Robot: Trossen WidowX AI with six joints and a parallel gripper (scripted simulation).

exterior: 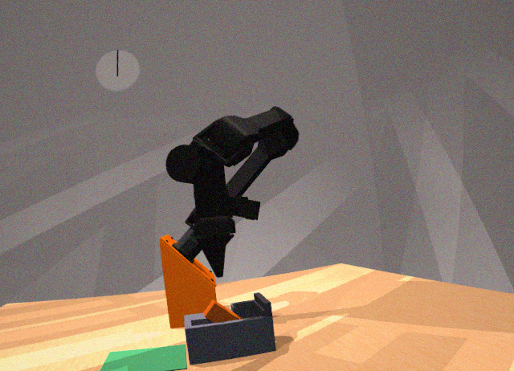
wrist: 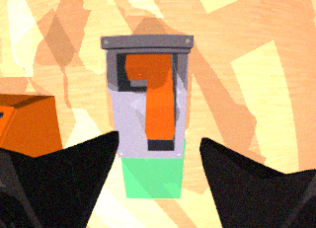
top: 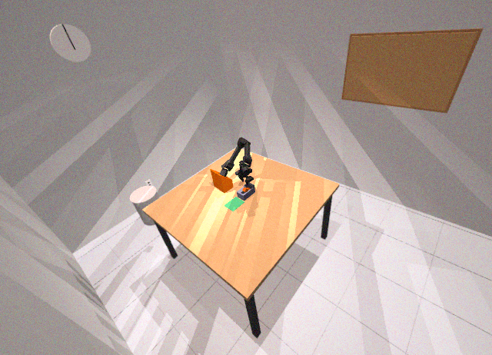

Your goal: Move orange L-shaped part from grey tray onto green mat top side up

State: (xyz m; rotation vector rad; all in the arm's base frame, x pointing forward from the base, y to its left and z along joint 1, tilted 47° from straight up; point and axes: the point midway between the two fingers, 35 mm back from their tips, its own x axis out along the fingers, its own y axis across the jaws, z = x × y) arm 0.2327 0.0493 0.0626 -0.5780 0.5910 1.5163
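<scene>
My gripper tip is now 2 cm past the orange L-shaped part, 3 cm to the right of it and 10 cm above it. Round my gripper tip: green mat: 15 cm to the right, 16 cm below.
</scene>
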